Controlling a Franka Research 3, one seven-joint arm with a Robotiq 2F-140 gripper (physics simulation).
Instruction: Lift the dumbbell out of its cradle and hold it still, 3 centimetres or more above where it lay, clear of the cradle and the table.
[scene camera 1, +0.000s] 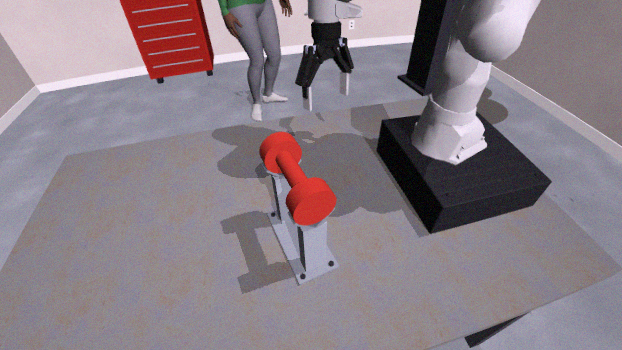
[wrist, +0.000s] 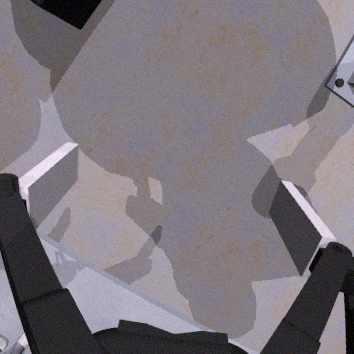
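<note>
A red dumbbell (scene camera 1: 292, 170) lies across the two uprights of a light grey cradle (scene camera 1: 315, 250) in the scene view, with its handle between two thick round heads. The cradle is fixed on the table (scene camera 1: 150, 215) (wrist: 215, 100); a corner of its base plate (wrist: 345, 75) shows at the right edge of the wrist view. The dumbbell does not show in the wrist view. My gripper (scene camera 1: 327, 96) (wrist: 177, 179) is open and empty. It hangs above the far side of the table, behind the dumbbell and apart from it, fingers pointing down.
The arm's black base block (scene camera 1: 485, 185) stands on the table right of the cradle; its corner (wrist: 75, 12) shows at the wrist view's top left. A person in grey leggings (scene camera 1: 262, 50) stands behind the table. A red drawer cabinet (scene camera 1: 172, 40) and a black column (scene camera 1: 427, 50) stand farther back.
</note>
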